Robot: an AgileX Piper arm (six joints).
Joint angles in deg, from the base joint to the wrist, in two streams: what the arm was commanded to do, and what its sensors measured. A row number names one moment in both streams.
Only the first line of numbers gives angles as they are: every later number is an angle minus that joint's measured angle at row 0.
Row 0, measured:
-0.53, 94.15, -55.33, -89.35, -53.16, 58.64
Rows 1 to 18, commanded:
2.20, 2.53, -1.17, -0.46, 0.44, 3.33
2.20, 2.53, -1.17, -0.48, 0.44, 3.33
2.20, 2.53, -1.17, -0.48, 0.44, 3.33
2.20, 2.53, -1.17, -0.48, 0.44, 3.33
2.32, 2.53, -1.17, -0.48, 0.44, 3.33
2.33, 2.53, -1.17, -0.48, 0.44, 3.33
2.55, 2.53, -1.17, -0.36, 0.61, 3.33
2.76, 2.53, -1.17, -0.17, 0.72, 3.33
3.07, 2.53, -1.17, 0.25, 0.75, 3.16
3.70, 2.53, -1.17, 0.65, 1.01, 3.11
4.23, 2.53, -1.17, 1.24, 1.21, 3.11
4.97, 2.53, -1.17, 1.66, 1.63, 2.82
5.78, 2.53, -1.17, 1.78, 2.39, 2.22
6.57, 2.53, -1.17, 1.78, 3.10, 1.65
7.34, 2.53, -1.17, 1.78, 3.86, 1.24
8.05, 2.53, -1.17, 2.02, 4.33, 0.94
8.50, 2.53, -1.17, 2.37, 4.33, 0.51
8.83, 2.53, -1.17, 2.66, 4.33, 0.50
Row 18, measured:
3.44, 1.40, 0.46, -1.64, 8.02, 5.66
